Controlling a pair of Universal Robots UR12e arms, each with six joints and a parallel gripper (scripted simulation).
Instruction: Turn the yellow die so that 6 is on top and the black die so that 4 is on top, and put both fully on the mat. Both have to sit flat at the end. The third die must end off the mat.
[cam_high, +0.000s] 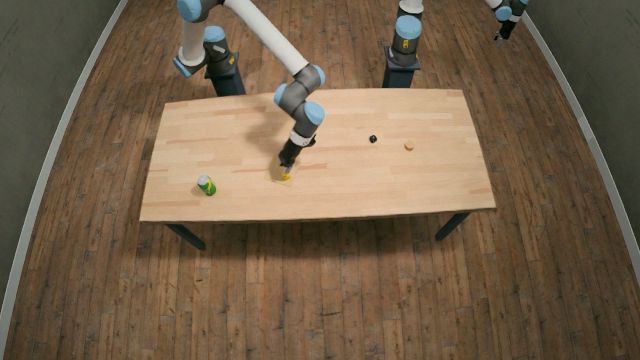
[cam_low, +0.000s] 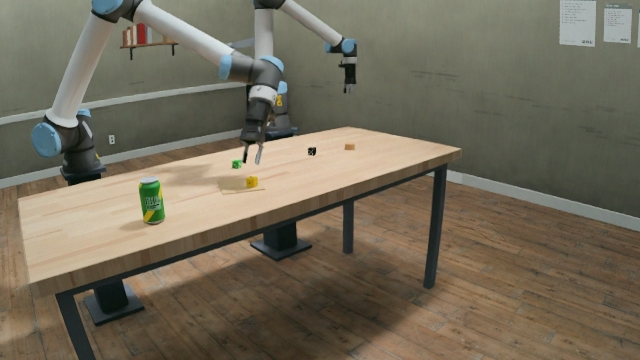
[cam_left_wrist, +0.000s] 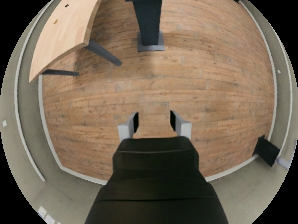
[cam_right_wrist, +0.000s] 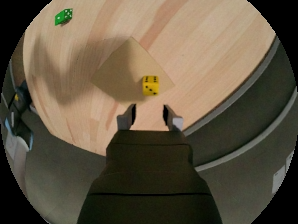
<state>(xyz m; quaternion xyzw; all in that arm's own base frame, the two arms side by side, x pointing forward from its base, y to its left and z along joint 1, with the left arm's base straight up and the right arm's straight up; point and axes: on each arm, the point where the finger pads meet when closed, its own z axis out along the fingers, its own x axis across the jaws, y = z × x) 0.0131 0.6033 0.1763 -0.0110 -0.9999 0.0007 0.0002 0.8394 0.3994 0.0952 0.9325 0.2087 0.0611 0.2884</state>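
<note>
The yellow die lies 8 cm below my right hand. Round my right hand: black die (19 cm behind, 42 cm to the left, 8 cm below); then green die (24 cm behind, 8 cm to the left, 8 cm below); then tan mat (3 cm behind, 3 cm to the right, 9 cm below).
</note>
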